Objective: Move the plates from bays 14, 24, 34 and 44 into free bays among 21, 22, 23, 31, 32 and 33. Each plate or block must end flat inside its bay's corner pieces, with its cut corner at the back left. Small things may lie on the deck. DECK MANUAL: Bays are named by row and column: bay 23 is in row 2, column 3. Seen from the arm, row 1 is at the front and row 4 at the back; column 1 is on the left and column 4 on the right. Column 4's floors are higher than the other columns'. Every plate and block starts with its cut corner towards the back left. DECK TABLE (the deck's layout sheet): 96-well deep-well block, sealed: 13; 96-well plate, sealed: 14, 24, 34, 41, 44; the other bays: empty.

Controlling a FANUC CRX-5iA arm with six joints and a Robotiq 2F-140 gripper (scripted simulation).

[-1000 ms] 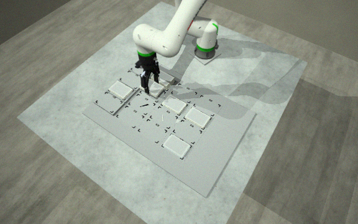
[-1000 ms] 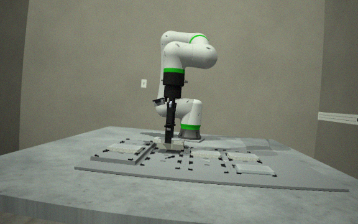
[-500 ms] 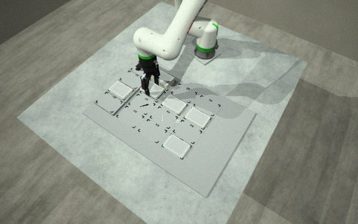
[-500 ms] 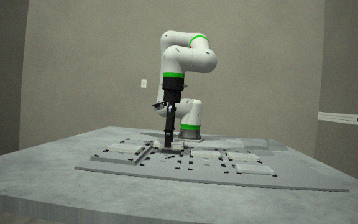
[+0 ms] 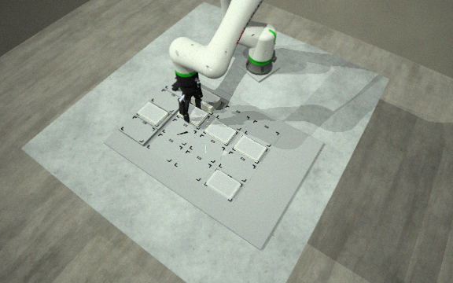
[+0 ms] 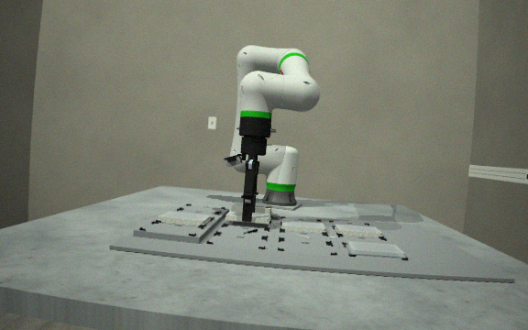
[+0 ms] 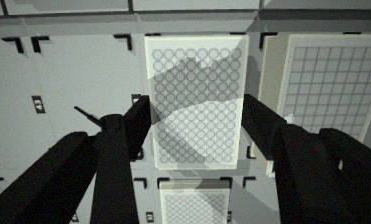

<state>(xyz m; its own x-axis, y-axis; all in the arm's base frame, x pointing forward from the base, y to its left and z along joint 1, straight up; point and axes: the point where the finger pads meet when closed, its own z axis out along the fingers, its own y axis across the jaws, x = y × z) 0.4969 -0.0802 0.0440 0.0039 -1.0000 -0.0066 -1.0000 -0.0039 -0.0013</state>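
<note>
Now: hand 110 mm past the sealed deep-well block and 20 mm above it. Round my hand: plate (330 mm to the left, 210 mm ahead, 40 mm below); white tip (160 mm to the left, 110 mm ahead, 40 mm below); thin black stick (110 mm ahead, 40 mm below, 20 mm to the left).
</note>
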